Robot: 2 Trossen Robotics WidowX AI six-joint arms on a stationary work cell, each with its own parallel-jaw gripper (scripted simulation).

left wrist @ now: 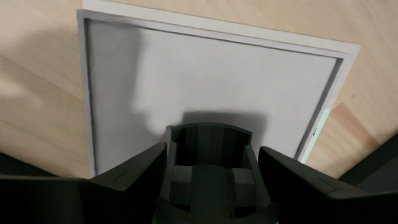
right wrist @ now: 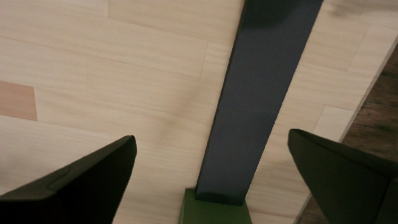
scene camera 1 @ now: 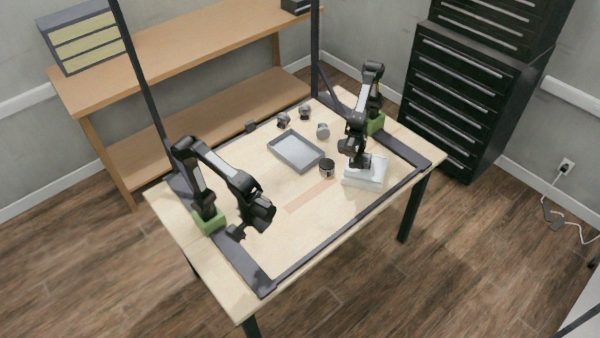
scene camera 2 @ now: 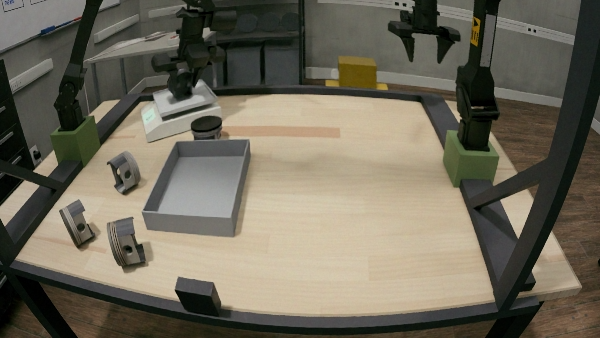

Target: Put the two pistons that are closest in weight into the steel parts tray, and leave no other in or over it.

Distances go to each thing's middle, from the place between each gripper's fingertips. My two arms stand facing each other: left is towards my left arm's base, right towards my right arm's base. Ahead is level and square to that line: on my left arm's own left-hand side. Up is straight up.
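Labels:
The steel parts tray [scene camera 2: 199, 178] is 290 mm behind my left hand, 130 mm to the right of it and 110 mm below it. I find the white scale [scene camera 2: 155, 127] 20 mm ahead of my left hand, 30 mm to the left of it and 90 mm below it. My left hand itself is 20 mm short of the grey pan [scene camera 2: 168, 104], 20 mm to the right of it and 70 mm above it.
The grey pan is 30 mm behind my right hand, 600 mm to the left of it and 140 mm below it. The white scale is 30 mm behind my right hand, 610 mm to the left of it and 160 mm below it. And the steel parts tray is 340 mm behind my right hand, 450 mm to the left of it and 190 mm below it.

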